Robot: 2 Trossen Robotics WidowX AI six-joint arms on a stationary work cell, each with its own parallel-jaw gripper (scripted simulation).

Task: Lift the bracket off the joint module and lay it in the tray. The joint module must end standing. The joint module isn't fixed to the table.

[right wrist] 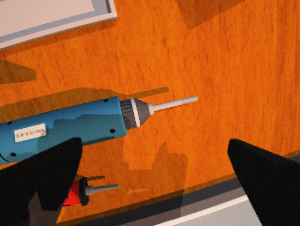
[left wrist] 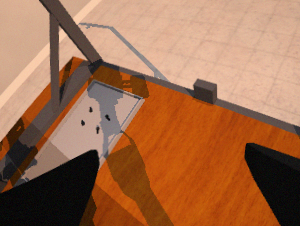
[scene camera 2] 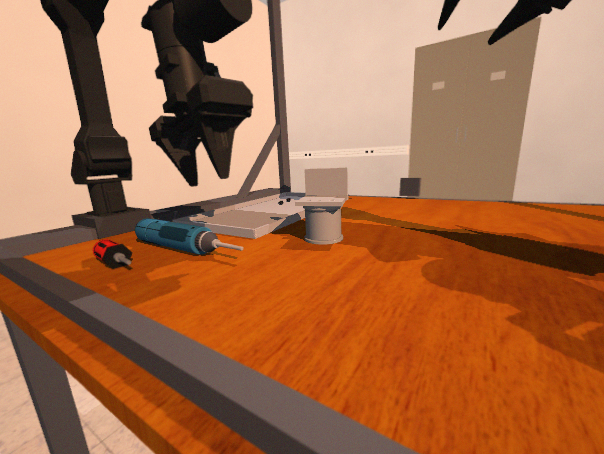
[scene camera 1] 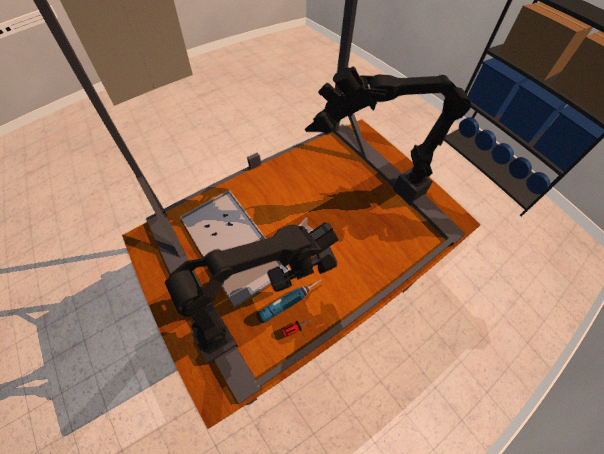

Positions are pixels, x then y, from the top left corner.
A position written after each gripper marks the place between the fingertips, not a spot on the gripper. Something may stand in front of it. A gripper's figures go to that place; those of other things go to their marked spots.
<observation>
The left gripper (scene camera 1: 309,125) is 0.98 m from the lens. The right gripper (scene camera 1: 305,278): 0.89 m from the lens. A tray (scene camera 1: 243,231): 1.09 m from the lens. A blue electric screwdriver (scene camera 1: 277,307): 0.92 m from the lens. The marked spots on the tray and the blue electric screwdriver are 0.32 m apart.
</observation>
